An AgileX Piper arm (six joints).
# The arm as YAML. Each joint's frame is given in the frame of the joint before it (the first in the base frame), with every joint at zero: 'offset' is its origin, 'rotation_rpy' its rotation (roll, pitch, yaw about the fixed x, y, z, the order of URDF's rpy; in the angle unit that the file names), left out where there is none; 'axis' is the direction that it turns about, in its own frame. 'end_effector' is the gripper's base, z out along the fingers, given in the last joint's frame.
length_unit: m
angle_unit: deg
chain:
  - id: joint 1
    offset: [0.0, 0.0, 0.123]
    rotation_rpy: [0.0, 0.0, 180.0]
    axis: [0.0, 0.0, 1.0]
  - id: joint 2
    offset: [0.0, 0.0, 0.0]
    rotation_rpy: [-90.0, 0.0, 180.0]
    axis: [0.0, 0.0, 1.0]
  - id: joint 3
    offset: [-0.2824, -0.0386, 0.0]
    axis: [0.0, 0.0, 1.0]
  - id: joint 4
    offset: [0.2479, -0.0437, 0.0]
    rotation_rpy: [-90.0, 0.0, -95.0]
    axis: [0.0, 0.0, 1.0]
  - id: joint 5
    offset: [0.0, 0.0, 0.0]
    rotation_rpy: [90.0, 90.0, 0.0]
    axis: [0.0, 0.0, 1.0]
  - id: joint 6
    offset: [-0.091, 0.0, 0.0]
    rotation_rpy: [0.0, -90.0, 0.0]
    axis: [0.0, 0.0, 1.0]
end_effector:
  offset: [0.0, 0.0, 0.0]
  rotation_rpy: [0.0, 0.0, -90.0]
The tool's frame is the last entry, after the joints.
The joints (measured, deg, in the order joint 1, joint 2, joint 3, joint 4, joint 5, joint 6), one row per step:
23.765 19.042 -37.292 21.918 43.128 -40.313
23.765 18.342 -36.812 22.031 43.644 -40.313
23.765 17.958 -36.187 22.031 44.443 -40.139
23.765 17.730 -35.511 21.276 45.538 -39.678
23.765 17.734 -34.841 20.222 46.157 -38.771
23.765 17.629 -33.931 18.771 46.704 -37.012
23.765 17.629 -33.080 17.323 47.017 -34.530
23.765 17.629 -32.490 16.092 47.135 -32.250
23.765 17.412 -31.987 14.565 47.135 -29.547
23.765 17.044 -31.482 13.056 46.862 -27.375
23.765 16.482 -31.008 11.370 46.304 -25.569
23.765 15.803 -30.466 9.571 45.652 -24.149
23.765 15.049 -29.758 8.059 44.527 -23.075
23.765 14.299 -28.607 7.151 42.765 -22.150
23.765 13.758 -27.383 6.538 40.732 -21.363
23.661 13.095 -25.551 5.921 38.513 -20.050
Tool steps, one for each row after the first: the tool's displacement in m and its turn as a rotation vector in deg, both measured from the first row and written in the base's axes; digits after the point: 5 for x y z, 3 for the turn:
-0.00217 -0.00059 -0.00263 -0.079 0.248 0.222
-0.00316 -0.00065 -0.00676 -0.455 1.204 0.444
-0.00335 -0.00110 -0.01199 -1.486 2.485 0.363
-0.00231 -0.00160 -0.01681 -2.289 3.755 -0.159
-0.00111 -0.00258 -0.02286 -2.819 5.435 -1.179
0.00045 -0.00352 -0.02834 -2.717 7.362 -2.558
0.00168 -0.00443 -0.03206 -2.369 8.822 -3.863
0.00239 -0.00599 -0.03502 -1.746 9.994 -5.490
0.00285 -0.00773 -0.03744 -1.269 10.472 -6.972
0.00302 -0.00987 -0.03911 -0.930 10.195 -8.422
0.00303 -0.01222 -0.04090 -0.877 9.502 -9.762
0.00317 -0.01420 -0.04274 -0.634 8.407 -10.884
0.00390 -0.01525 -0.04596 0.103 7.343 -11.740
0.00526 -0.01567 -0.04931 0.974 6.345 -12.419
0.00702 -0.01600 -0.05564 2.116 5.871 -13.357

